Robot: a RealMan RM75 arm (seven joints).
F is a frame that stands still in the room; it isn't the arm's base.
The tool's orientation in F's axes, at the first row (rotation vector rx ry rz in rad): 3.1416 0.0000 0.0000
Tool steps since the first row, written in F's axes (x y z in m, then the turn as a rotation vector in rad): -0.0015 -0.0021 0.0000 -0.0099 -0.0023 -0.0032; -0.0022 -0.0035 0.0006 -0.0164 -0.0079 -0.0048; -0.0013 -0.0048 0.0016 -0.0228 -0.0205 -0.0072; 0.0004 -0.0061 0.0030 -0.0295 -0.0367 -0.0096; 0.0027 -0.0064 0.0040 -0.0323 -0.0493 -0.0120; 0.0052 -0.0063 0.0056 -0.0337 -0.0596 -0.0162; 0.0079 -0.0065 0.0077 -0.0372 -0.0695 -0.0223; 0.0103 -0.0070 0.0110 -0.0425 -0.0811 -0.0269; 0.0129 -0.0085 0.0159 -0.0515 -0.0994 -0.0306; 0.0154 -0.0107 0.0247 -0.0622 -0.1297 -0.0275; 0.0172 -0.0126 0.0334 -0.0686 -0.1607 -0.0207; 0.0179 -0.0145 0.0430 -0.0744 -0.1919 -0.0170
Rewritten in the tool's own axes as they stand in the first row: -0.0015 0.0021 0.0000 -0.0099 0.0023 0.0032; -0.0022 0.0035 -0.0006 -0.0164 0.0079 0.0048; -0.0013 0.0048 -0.0016 -0.0228 0.0205 0.0072; 0.0004 0.0061 -0.0030 -0.0295 0.0367 0.0096; 0.0027 0.0064 -0.0040 -0.0323 0.0493 0.0120; 0.0052 0.0063 -0.0056 -0.0337 0.0596 0.0162; 0.0079 0.0065 -0.0077 -0.0372 0.0695 0.0223; 0.0103 0.0070 -0.0110 -0.0425 0.0811 0.0269; 0.0129 0.0085 -0.0159 -0.0515 0.0994 0.0306; 0.0154 0.0107 -0.0247 -0.0622 0.1297 0.0275; 0.0172 0.0126 -0.0334 -0.0686 0.1607 0.0207; 0.0179 0.0145 -0.0430 -0.0744 0.1919 0.0170
